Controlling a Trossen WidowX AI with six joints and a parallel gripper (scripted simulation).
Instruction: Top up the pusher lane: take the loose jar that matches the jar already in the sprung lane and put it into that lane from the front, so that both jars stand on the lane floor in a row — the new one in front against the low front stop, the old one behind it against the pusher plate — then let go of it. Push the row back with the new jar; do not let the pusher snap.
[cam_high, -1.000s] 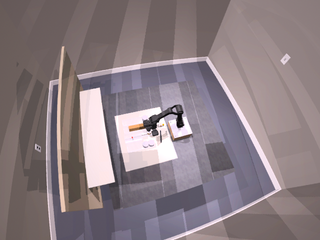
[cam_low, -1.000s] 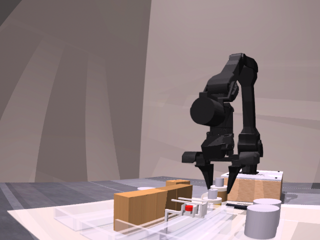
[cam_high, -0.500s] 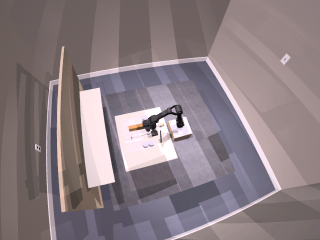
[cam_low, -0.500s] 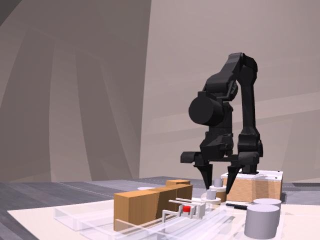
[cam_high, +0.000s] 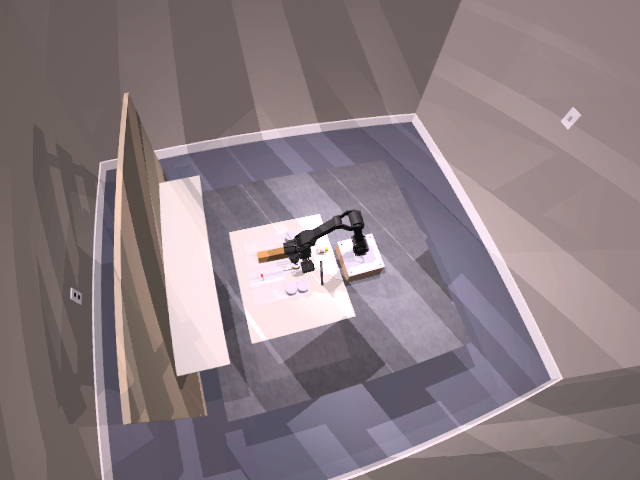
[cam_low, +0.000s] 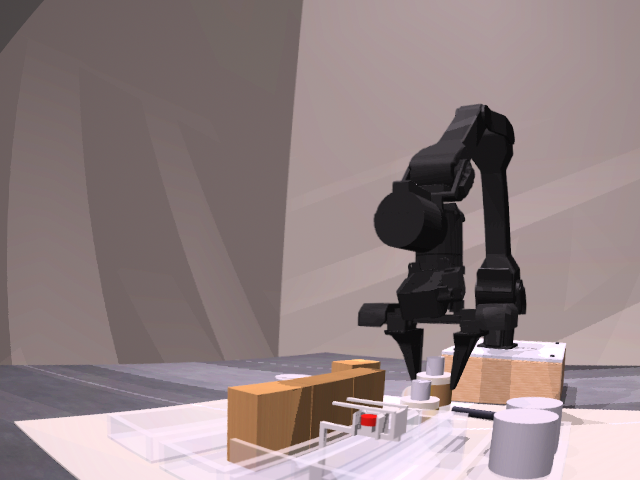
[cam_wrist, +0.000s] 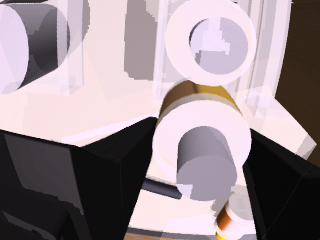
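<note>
The black pen lies 9 cm behind my gripper tip, 6 cm to the left of it and 5 cm below it. From my gripper tip the other things lie so: red button: 23 cm ahead, 5 cm to the left, 2 cm above.
</note>
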